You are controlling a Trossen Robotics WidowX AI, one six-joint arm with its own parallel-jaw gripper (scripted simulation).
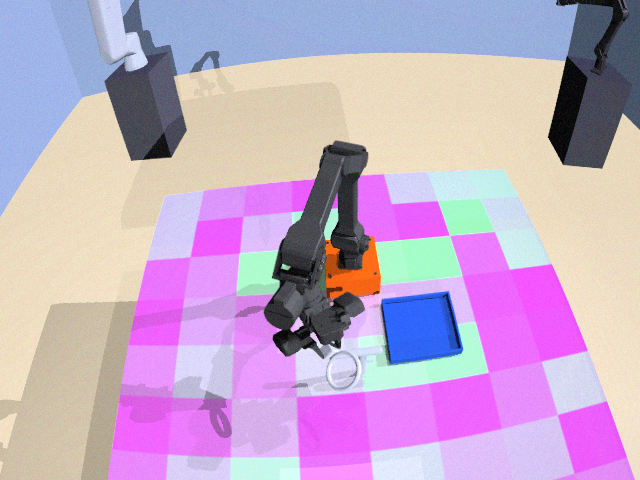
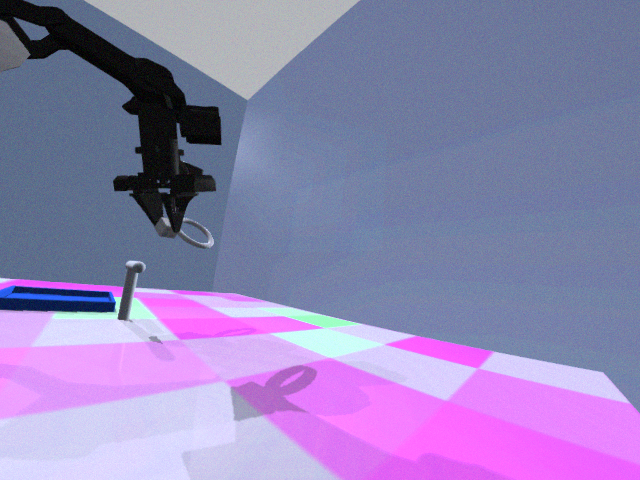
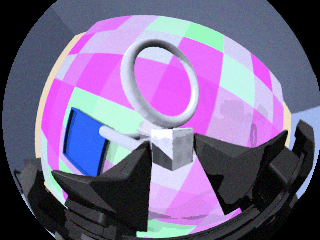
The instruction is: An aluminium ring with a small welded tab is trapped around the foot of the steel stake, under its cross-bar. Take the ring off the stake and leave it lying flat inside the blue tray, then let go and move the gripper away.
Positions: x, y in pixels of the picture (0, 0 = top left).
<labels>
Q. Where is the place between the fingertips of my gripper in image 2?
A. At 168, 231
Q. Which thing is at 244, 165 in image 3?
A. My gripper.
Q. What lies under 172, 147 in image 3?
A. An aluminium ring.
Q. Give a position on a steel stake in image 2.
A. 133, 267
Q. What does my gripper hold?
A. An aluminium ring.
</labels>
